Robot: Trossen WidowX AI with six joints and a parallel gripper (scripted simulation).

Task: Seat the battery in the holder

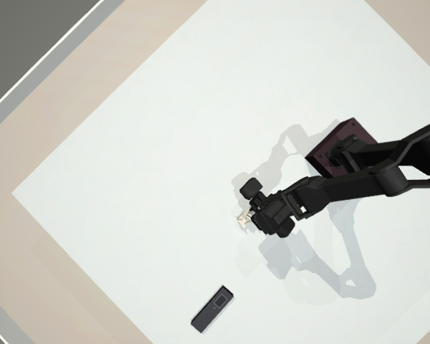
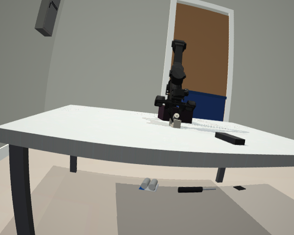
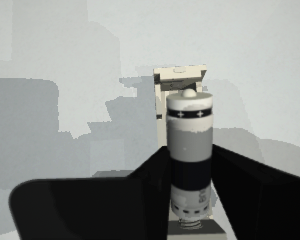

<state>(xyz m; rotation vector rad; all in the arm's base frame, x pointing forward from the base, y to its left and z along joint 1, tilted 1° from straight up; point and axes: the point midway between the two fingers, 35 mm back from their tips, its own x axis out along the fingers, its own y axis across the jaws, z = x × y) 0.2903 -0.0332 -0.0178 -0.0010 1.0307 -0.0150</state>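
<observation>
My gripper tip is 10 mm below the battery. Round my gripper tip: screwdriver 310 mm ahead, 220 mm below, 70 mm to the left; black flat box 310 mm ahead, 150 mm to the left, 10 mm below.
</observation>
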